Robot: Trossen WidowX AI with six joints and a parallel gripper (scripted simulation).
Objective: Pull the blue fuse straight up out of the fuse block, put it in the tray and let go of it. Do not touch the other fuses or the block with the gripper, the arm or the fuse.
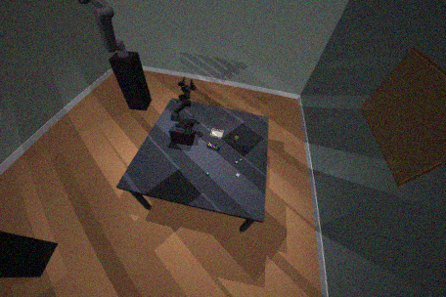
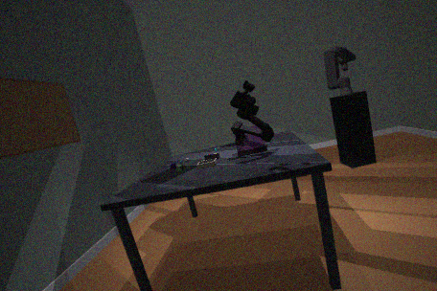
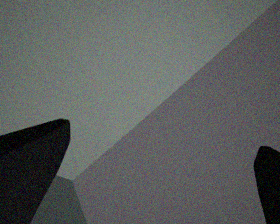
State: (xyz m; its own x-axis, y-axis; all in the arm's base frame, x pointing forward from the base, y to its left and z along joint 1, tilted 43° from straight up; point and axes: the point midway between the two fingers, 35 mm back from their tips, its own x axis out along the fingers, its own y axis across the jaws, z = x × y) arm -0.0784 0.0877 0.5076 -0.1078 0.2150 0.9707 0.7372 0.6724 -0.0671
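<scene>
My gripper tip is now 34 cm short of the blue fuse, 49 cm to the left of it and 44 cm above it. From my gripper tip the other things lie so: pale tray (35 cm ahead, 30 cm to the right, 47 cm below).
</scene>
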